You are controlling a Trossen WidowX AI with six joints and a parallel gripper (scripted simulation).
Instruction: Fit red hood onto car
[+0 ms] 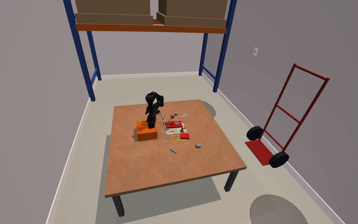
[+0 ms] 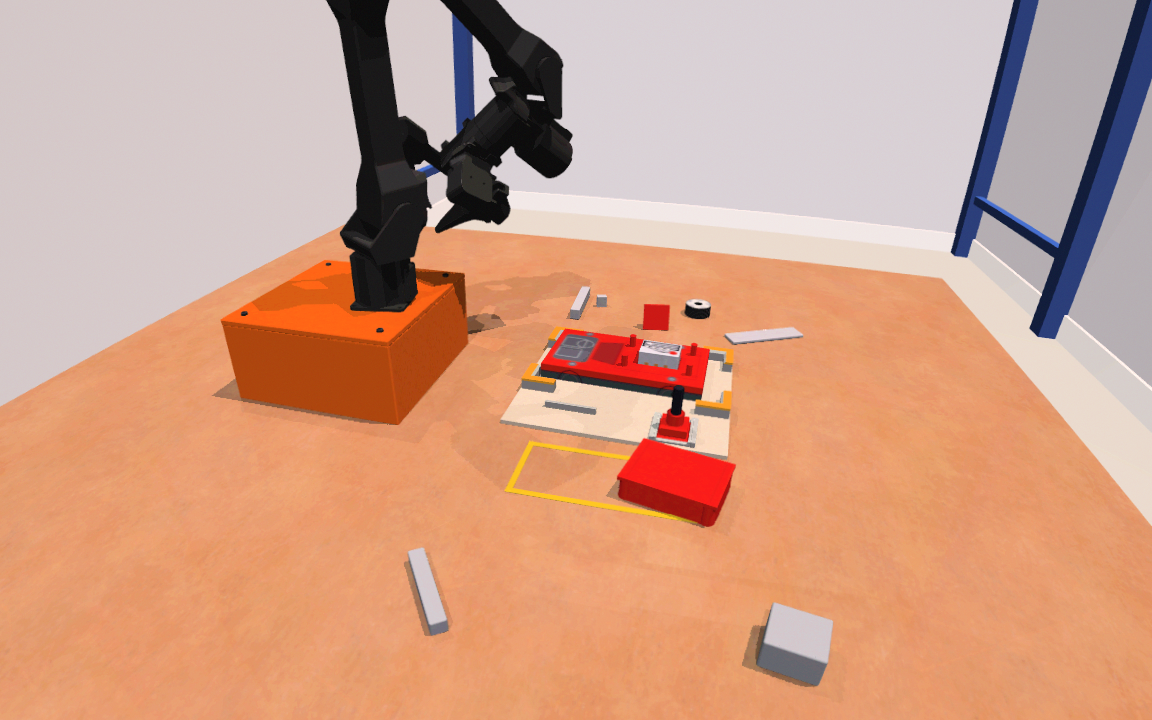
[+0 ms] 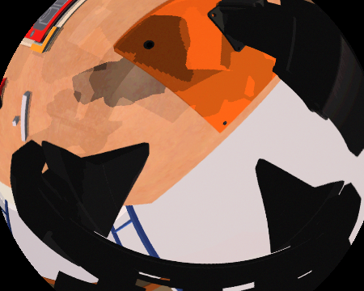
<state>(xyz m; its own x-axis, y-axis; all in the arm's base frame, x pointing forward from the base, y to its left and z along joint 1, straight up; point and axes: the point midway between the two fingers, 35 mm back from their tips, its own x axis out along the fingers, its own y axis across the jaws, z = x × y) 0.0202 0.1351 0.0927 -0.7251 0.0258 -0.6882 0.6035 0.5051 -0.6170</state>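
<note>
Now: gripper tip 34 cm short of the red hood, 33 cm to the left of it and 16 cm above it. Also, from my gripper tip: black wheel (41 cm ahead, 11 cm to the left, 16 cm below); grey engine block (34 cm ahead, 10 cm to the right, 15 cm below); cream jig (31 cm ahead, 12 cm to the right, 16 cm below).
</note>
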